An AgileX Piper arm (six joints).
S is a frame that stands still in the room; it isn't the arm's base.
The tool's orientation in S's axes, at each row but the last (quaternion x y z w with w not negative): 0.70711 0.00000 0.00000 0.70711; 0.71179 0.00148 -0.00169 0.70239; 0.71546 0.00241 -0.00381 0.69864; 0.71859 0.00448 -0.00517 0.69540; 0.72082 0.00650 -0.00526 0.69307; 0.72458 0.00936 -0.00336 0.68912; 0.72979 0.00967 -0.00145 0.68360; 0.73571 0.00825 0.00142 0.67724; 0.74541 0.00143 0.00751 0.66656; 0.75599 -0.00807 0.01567 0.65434
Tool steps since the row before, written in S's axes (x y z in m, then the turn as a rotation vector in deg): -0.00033 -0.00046 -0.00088 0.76 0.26 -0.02; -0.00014 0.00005 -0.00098 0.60 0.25 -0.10; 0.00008 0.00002 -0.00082 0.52 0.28 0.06; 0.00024 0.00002 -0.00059 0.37 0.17 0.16; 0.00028 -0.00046 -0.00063 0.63 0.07 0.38; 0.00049 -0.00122 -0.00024 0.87 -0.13 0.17; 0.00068 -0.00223 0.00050 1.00 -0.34 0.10; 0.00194 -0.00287 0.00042 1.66 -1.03 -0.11; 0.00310 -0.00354 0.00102 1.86 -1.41 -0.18; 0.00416 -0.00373 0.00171 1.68 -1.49 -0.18
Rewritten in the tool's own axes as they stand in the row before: -0.00033 -0.00088 0.00046 0.76 -0.02 -0.26; -0.00014 -0.00098 -0.00004 0.60 -0.10 -0.25; 0.00009 -0.00082 0.00000 0.52 0.06 -0.28; 0.00025 -0.00059 0.00000 0.37 0.16 -0.18; 0.00029 -0.00061 0.00048 0.62 0.39 -0.08; 0.00048 -0.00017 0.00123 0.87 0.19 0.13; 0.00065 0.00066 0.00220 0.99 0.14 0.34; 0.00190 0.00068 0.00285 1.65 -0.01 1.06; 0.00307 0.00138 0.00344 1.84 -0.04 1.45; 0.00419 0.00209 0.00350 1.66 -0.02 1.52
